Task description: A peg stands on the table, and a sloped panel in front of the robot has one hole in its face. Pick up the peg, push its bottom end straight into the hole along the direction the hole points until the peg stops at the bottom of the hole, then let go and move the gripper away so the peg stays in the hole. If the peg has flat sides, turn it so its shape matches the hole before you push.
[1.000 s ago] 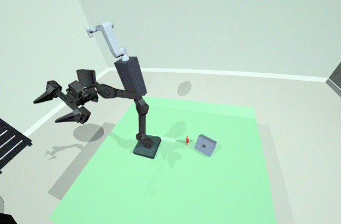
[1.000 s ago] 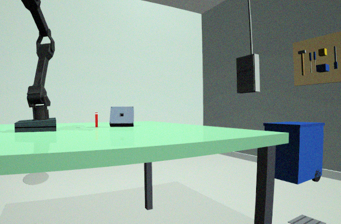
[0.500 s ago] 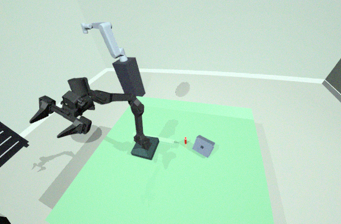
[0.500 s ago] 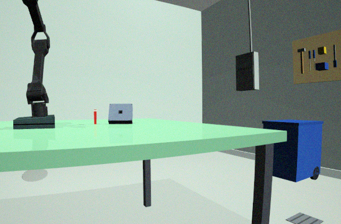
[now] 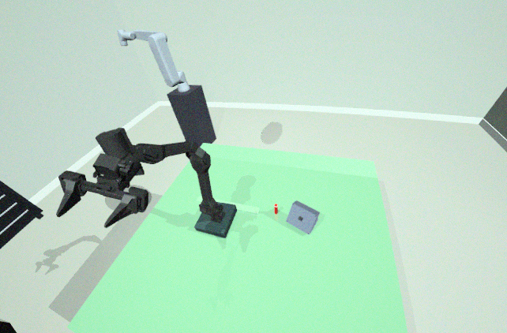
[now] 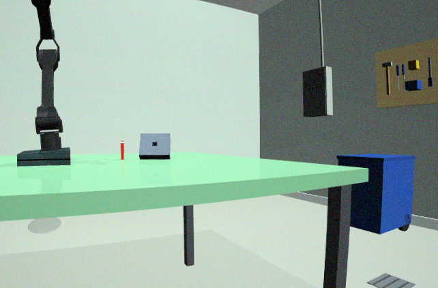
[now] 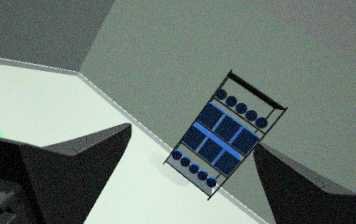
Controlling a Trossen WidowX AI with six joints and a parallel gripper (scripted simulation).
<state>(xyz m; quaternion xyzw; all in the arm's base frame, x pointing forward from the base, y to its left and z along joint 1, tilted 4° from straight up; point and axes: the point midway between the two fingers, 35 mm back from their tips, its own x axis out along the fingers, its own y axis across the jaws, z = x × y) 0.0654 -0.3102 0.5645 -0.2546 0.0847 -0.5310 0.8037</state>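
My gripper tip is now 230 mm short of the red square peg, 510 mm to the right of it and 550 mm above it. Round my gripper tip: panel 370 mm ahead, 500 mm to the left, 560 mm below.
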